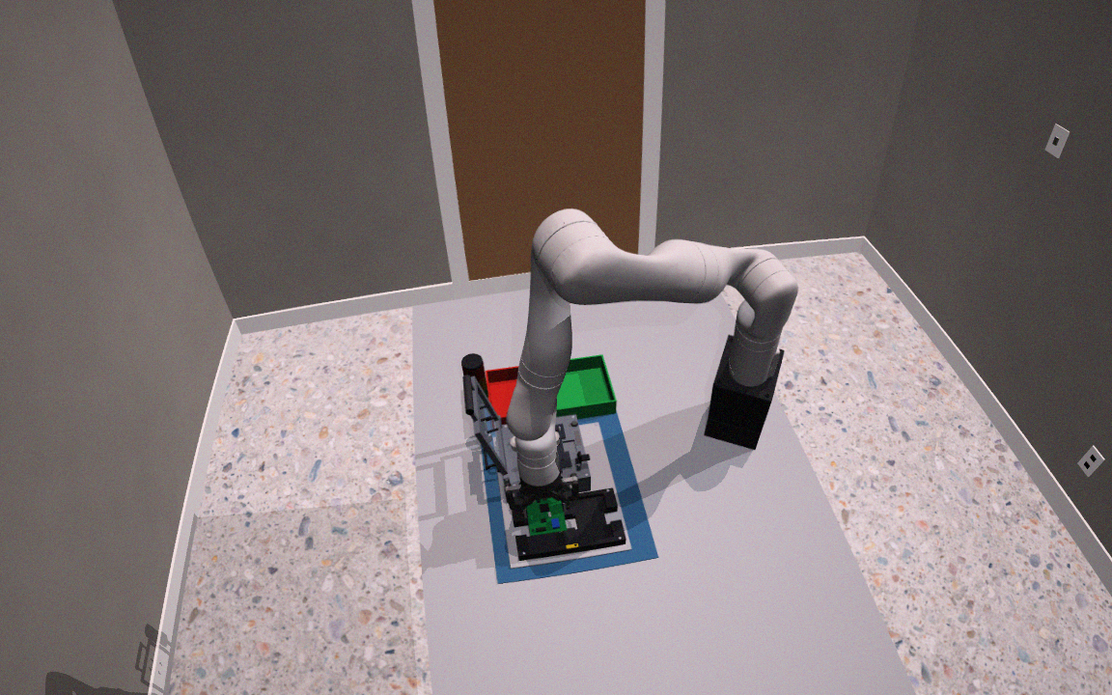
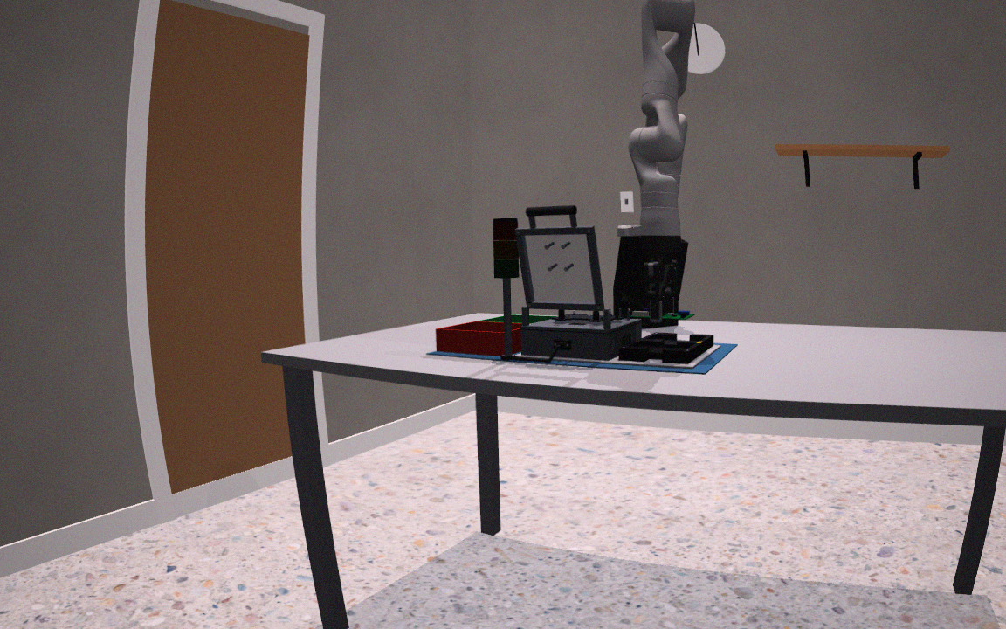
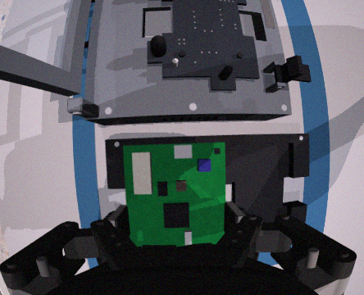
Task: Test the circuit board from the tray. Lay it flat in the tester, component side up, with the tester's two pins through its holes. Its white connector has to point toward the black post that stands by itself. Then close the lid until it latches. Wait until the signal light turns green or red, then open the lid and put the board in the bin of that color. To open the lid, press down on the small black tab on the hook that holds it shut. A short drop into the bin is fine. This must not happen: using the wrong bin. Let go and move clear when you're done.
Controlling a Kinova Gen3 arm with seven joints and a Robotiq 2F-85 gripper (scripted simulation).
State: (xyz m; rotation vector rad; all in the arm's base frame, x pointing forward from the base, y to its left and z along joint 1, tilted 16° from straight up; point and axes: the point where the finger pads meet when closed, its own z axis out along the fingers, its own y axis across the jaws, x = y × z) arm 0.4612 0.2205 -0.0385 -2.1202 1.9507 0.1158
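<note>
Right now my hand is 12 cm to the left of the latch hook, 8 cm past it and 1 cm below it. The rest, counted from my hand: red bin 36 cm to the right, 7 cm below, 5 cm ahead; then green circuit board right at my hand; then lid 16 cm to the right, 11 cm ahead, 10 cm above.
</note>
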